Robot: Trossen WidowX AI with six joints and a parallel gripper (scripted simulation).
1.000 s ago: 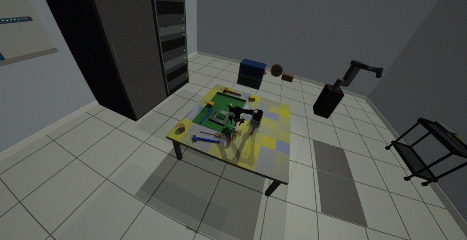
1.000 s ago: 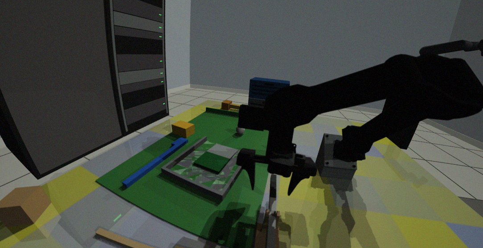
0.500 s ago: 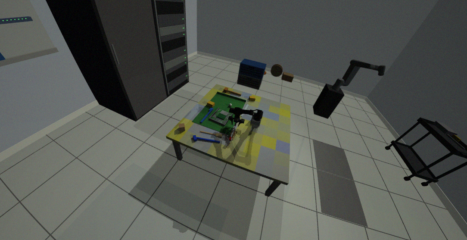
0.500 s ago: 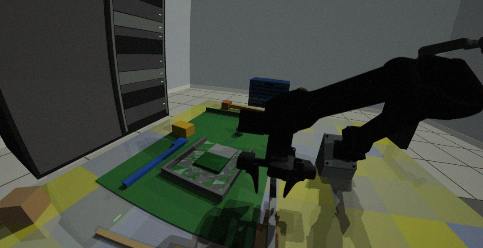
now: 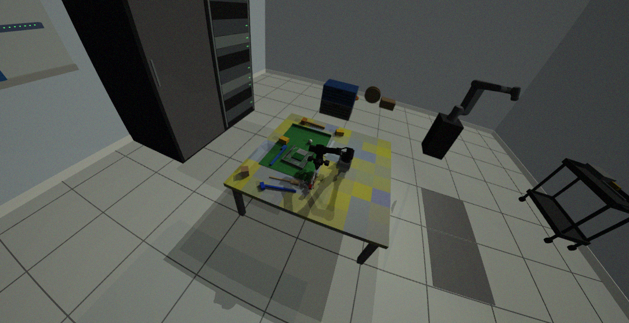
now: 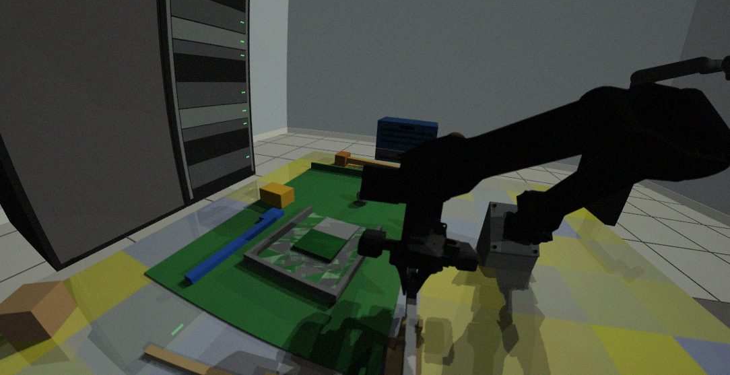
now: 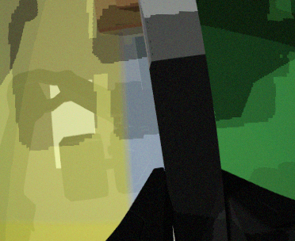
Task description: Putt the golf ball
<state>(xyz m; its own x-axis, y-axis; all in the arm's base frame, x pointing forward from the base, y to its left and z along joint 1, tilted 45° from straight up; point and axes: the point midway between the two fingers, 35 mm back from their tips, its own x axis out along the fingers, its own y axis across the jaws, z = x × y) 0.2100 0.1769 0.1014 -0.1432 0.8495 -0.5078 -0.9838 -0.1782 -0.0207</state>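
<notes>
Now: the red putter 110 mm to the left of my gripper tip, 30 mm above it and 20 mm behind it. From my gripper tip the other things lie so: tan block (520 mm ahead, 320 mm to the left); then white golf ball (350 mm to the right, 210 mm ahead, 10 mm below).
</notes>
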